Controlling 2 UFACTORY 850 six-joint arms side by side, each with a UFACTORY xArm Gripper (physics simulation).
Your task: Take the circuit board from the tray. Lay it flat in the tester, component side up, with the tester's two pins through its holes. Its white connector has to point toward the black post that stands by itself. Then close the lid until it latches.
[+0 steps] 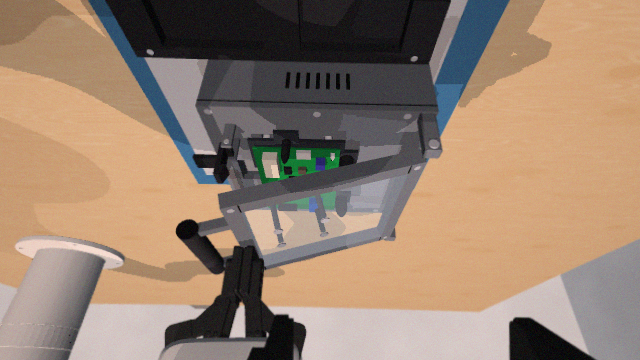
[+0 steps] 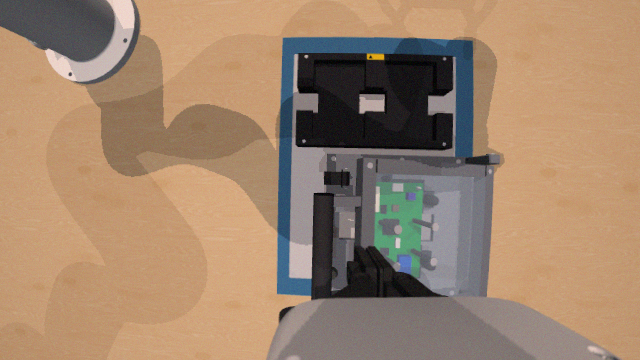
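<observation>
The green circuit board (image 1: pixel 300 162) (image 2: pixel 400 210) lies component side up in the grey tester (image 1: pixel 320 85) (image 2: pixel 342 160). Its white connector (image 1: pixel 270 165) (image 2: pixel 377 199) is at the board's left edge, on the side of a small round black post (image 2: pixel 334 272). The pins in its holes cannot be made out. The clear-windowed lid (image 1: pixel 320 182) (image 2: pixel 366 185) stands partly open above the board. My right gripper (image 1: pixel 247 250) (image 2: pixel 363 264) is shut and empty, its tips at the lid's frame near the handle. My left gripper (image 1: pixel 402 322) is open and empty, away from the tester.
The black tray (image 1: pixel 215 50) (image 2: pixel 340 130) is empty behind the tester, on a blue-edged base (image 2: pixel 284 200). The lid's black handle bar (image 1: pixel 200 247) (image 2: pixel 322 240) sticks out left. A black latch (image 1: pixel 220 165) (image 2: pixel 337 178) is at the tester's left side. A robot arm base (image 1: pixel 70 280) stands at the left.
</observation>
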